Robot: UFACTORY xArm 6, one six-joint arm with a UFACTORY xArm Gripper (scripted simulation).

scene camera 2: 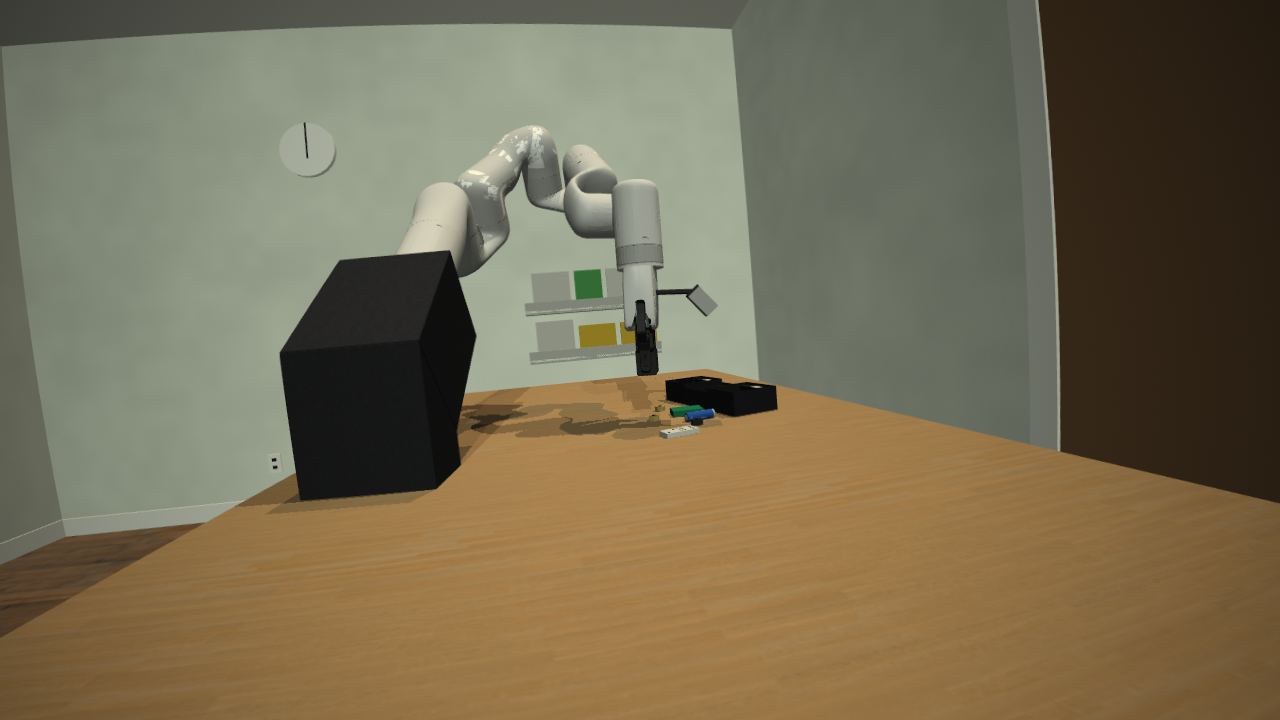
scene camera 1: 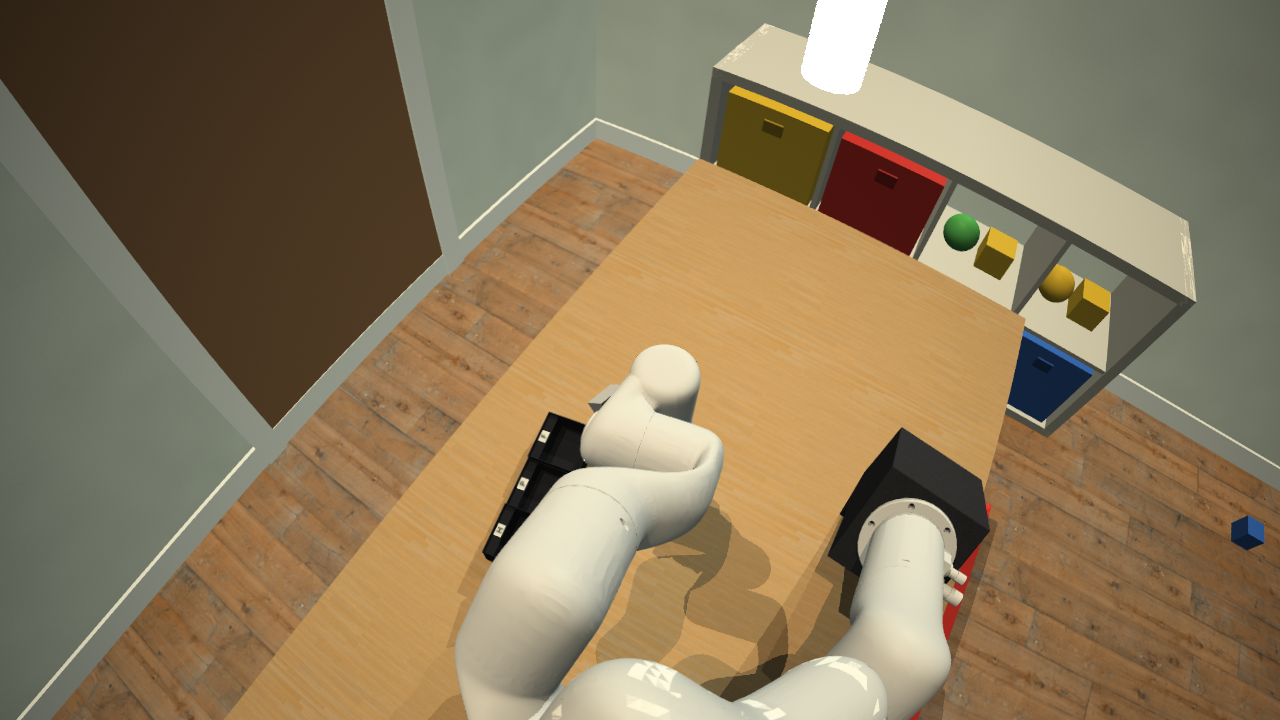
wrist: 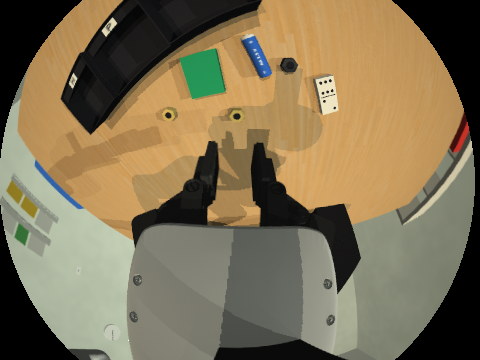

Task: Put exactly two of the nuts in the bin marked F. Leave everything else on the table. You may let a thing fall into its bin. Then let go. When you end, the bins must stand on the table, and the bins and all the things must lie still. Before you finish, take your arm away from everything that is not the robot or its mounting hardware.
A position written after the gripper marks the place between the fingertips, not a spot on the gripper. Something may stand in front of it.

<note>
In view: the gripper (scene camera 2: 648,374), a green card (wrist: 202,70) and a white domino (wrist: 325,87).
The gripper also shows in the wrist view (wrist: 235,154).
</note>
